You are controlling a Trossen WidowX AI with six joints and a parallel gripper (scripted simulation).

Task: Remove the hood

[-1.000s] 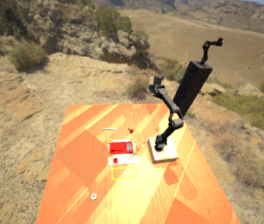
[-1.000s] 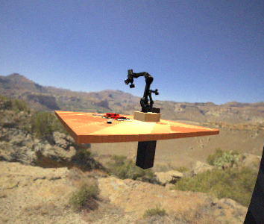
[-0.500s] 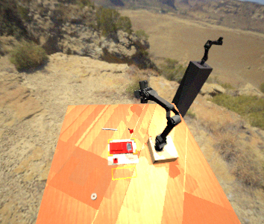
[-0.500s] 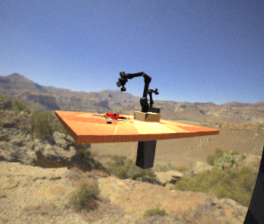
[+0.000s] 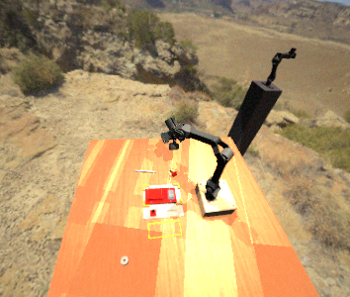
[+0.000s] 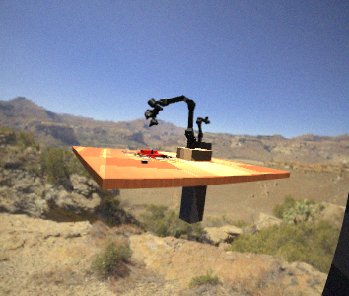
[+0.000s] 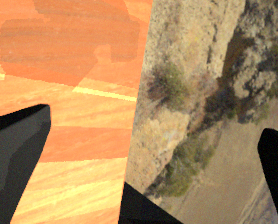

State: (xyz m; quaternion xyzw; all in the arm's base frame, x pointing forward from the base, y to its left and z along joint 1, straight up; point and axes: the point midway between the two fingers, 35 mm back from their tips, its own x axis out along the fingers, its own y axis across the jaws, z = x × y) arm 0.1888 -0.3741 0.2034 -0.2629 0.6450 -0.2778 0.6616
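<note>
The hood is 150 mm ahead of my gripper tip, 290 mm to the left of it and 230 mm below it. Also, from my gripper tip: thin white rod: 180 mm ahead, 80 mm to the left, 260 mm below.
</note>
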